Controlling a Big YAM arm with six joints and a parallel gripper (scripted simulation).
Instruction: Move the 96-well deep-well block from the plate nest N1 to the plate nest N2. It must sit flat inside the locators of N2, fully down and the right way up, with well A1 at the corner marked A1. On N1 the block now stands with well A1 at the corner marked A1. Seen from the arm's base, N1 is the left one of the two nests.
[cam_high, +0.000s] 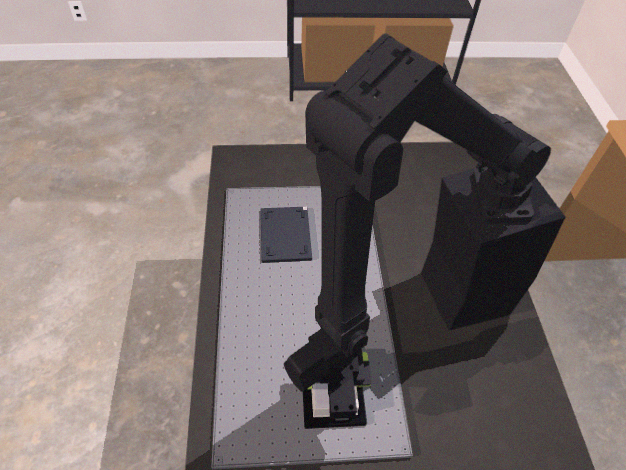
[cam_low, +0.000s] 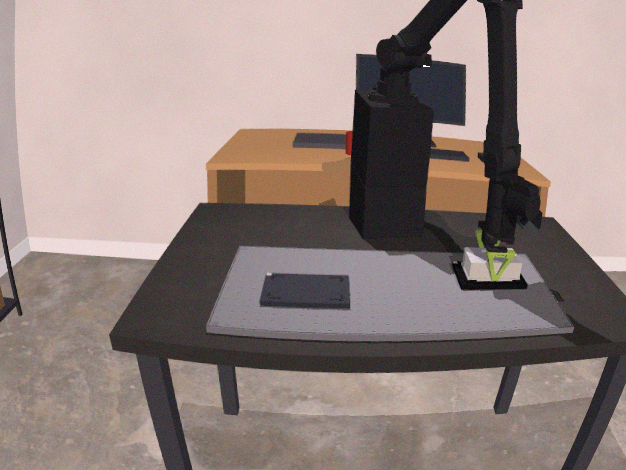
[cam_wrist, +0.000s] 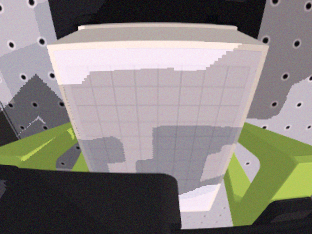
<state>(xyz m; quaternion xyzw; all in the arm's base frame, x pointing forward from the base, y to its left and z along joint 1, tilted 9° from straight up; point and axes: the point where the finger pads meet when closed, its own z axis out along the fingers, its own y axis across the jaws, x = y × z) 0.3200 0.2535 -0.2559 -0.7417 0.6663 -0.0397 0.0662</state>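
The black plate nest N1 lies 20 mm below my hand. From my hand the other things lie so: dark plate nest N2: 380 mm to the right, 130 mm ahead, 20 mm below; then white deep-well block: 10 mm above.
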